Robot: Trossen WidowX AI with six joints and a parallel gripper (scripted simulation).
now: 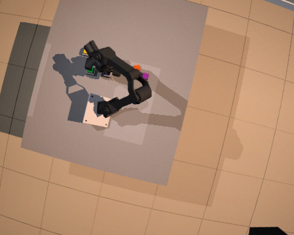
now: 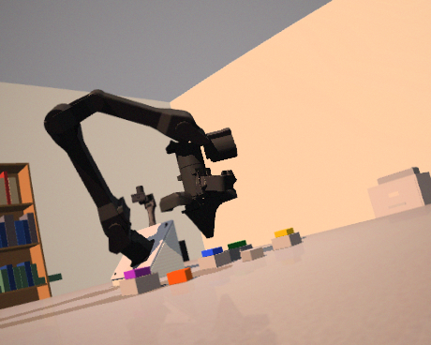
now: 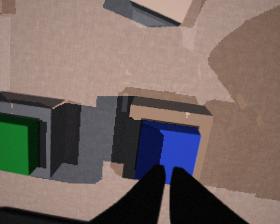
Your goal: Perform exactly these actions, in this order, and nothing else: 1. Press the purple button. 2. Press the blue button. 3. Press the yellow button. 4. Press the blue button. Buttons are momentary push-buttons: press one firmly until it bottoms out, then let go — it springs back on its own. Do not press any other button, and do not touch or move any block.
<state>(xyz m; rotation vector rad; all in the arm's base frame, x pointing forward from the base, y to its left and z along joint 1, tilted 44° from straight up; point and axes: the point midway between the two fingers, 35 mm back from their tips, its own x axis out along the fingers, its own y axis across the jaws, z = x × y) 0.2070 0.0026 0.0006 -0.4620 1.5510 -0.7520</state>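
Right now my gripper tip is 3 cm above the blue button. From my gripper tip the other things lie so: small grey block 9 cm ahead, 5 cm below; green button 9 cm to the left, 3 cm below; yellow button 13 cm to the left, 11 cm ahead, 3 cm below.
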